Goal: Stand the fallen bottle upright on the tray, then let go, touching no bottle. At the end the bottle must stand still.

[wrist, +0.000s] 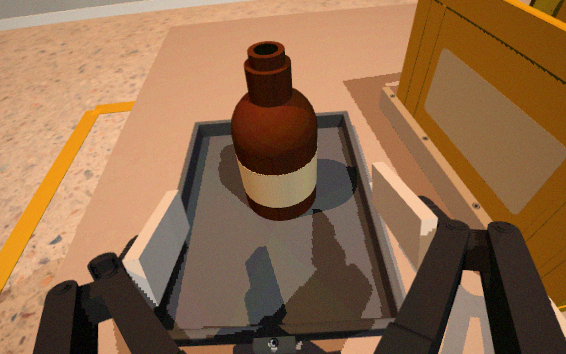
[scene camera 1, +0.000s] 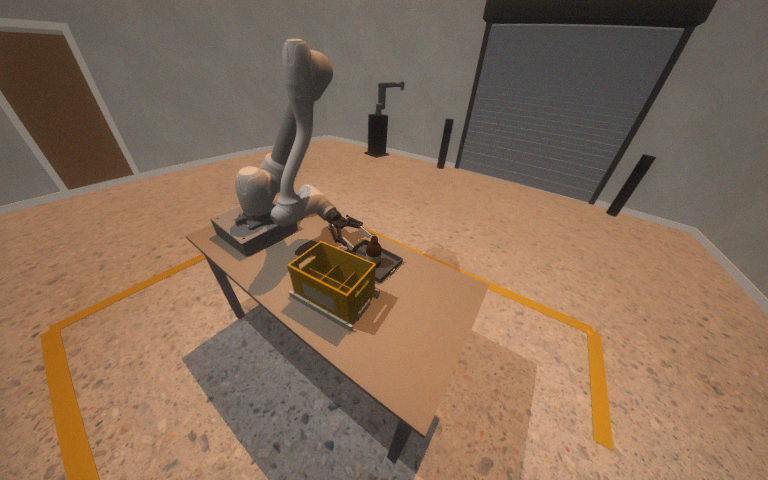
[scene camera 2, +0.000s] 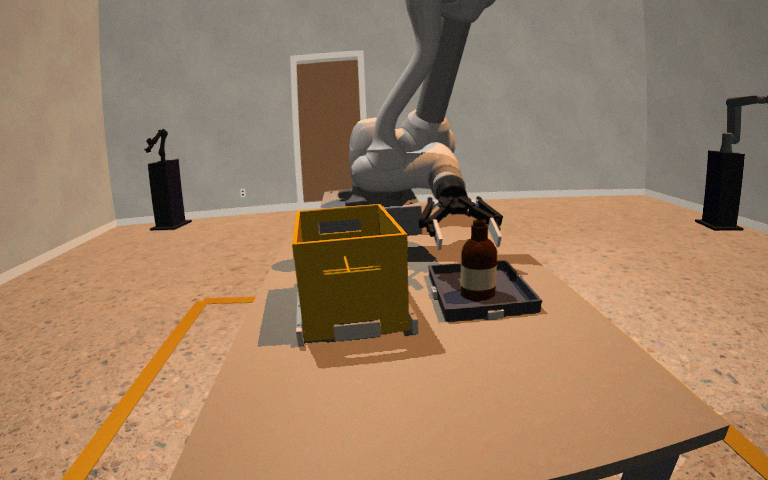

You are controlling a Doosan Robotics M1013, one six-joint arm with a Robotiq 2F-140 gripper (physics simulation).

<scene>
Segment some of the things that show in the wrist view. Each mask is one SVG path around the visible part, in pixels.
My gripper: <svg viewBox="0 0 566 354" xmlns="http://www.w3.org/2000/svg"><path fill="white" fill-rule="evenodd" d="M341 350L317 354L341 354ZM179 190L167 191L141 233L127 243L119 257L114 252L107 252L98 255L88 263L87 268L94 280L93 282L79 286L75 280L67 280L57 284L47 293L33 354L98 354L98 323L112 318L131 354L186 354L184 350L180 350L151 309L152 307L158 307L190 229ZM372 163L372 204L417 271L394 322L388 323L373 354L438 354L459 285L461 285L463 270L479 271L495 354L566 354L566 338L518 227L508 222L494 221L488 224L487 230L470 229L466 223L450 219L431 199L423 195L416 196L384 162Z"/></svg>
A brown bottle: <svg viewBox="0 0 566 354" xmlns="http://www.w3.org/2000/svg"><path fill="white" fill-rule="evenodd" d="M264 41L253 44L247 49L248 59L244 62L244 71L248 92L239 100L233 111L231 136L249 206L257 215L265 219L287 221L307 212L316 198L318 122L310 101L300 91L292 87L291 59L285 54L284 45L279 42Z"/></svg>
</scene>
